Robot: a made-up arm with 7 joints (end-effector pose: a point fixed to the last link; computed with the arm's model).
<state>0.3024 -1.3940 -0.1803 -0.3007 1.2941 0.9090 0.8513</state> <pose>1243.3 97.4 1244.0 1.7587 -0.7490 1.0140</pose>
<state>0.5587 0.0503 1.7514 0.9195 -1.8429 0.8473 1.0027</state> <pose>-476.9 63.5 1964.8 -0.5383 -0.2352 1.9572</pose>
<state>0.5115 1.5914 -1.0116 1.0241 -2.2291 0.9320 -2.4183</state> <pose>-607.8 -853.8 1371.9 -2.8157 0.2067 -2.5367</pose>
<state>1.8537 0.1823 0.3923 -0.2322 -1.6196 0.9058 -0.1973</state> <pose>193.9 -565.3 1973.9 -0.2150 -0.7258 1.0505</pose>
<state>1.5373 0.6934 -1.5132 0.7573 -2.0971 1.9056 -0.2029</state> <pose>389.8 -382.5 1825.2 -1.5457 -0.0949 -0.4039</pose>
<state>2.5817 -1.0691 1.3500 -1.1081 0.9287 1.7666 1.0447</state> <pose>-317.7 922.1 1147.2 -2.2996 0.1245 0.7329</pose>
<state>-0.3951 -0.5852 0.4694 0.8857 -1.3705 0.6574 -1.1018</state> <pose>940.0 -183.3 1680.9 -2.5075 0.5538 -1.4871</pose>
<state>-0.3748 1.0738 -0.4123 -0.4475 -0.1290 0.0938 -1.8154</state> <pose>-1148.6 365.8 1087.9 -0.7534 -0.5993 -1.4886</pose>
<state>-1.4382 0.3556 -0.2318 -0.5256 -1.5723 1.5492 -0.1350</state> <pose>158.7 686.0 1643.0 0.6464 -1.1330 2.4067</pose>
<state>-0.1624 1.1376 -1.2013 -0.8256 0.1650 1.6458 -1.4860</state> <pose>-767.0 461.4 888.6 0.7407 -0.2999 2.7425</pose>
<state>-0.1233 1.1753 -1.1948 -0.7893 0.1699 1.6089 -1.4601</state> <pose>-809.2 427.0 864.2 0.7410 -0.3144 2.8431</pose>
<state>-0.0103 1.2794 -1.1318 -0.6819 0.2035 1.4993 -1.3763</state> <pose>-927.6 286.3 774.1 0.8265 -0.3743 3.1247</pose>
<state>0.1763 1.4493 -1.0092 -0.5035 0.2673 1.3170 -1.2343</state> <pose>-1040.1 -17.2 613.7 1.0564 -0.5159 -2.7650</pose>
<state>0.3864 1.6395 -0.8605 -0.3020 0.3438 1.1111 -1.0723</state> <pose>-1010.0 -398.8 447.3 1.4304 -0.7325 -2.4887</pose>
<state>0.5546 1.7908 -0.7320 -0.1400 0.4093 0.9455 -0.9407</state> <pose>-873.8 -679.7 345.7 1.8750 -0.9113 -2.4761</pose>
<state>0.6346 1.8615 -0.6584 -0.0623 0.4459 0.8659 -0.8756</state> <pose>-782.2 -796.8 313.1 2.1840 -0.9758 -2.5882</pose>
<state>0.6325 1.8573 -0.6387 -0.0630 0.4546 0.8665 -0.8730</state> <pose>-782.9 -801.4 319.6 2.2367 -0.9757 -2.6421</pose>
